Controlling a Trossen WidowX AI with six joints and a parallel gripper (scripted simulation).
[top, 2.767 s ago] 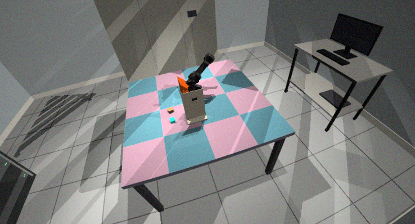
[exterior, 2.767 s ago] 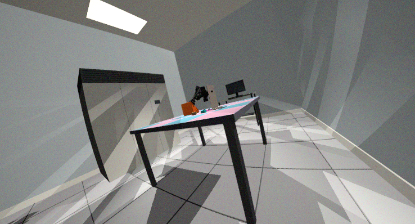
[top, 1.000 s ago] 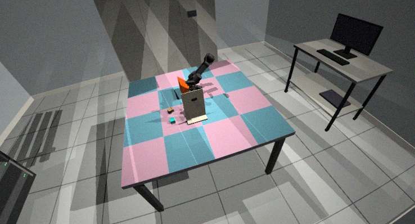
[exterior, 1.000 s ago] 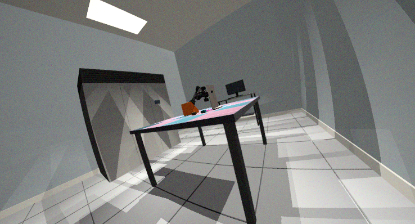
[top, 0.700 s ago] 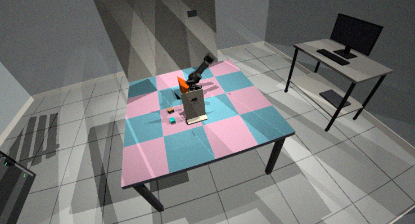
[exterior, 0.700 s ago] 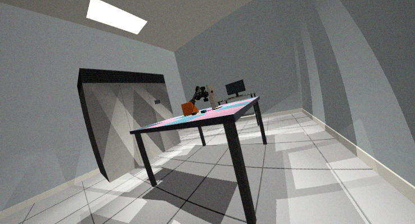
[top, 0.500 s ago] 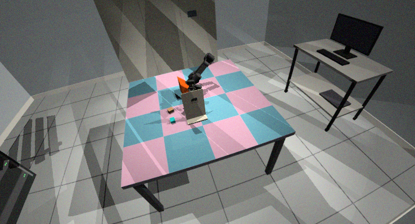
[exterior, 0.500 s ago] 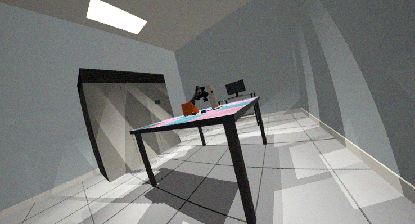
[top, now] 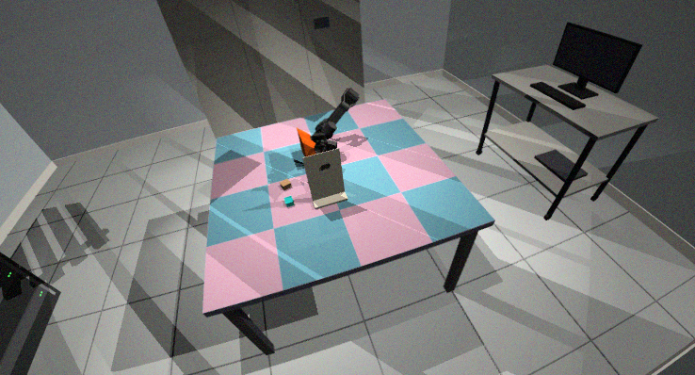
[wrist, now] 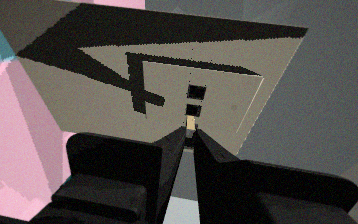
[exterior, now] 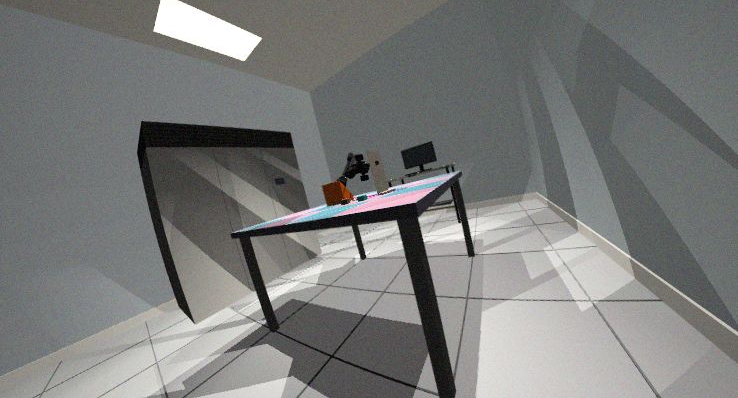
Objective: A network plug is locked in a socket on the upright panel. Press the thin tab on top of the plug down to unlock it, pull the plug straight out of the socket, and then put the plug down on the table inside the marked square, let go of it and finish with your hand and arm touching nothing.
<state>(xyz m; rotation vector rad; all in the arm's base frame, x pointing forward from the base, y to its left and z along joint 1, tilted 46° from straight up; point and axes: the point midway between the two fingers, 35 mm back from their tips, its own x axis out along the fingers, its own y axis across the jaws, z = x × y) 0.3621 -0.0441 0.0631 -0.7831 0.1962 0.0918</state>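
Right now my gripper tip is 210 mm above the magenta marked square, 90 mm past it and 10 mm to the right of it. Round my gripper tip: upright panel 80 mm below, 50 mm ahead, 10 mm to the left; network plug right at my gripper tip; teal block 200 mm to the right, 190 mm below, 30 mm ahead.
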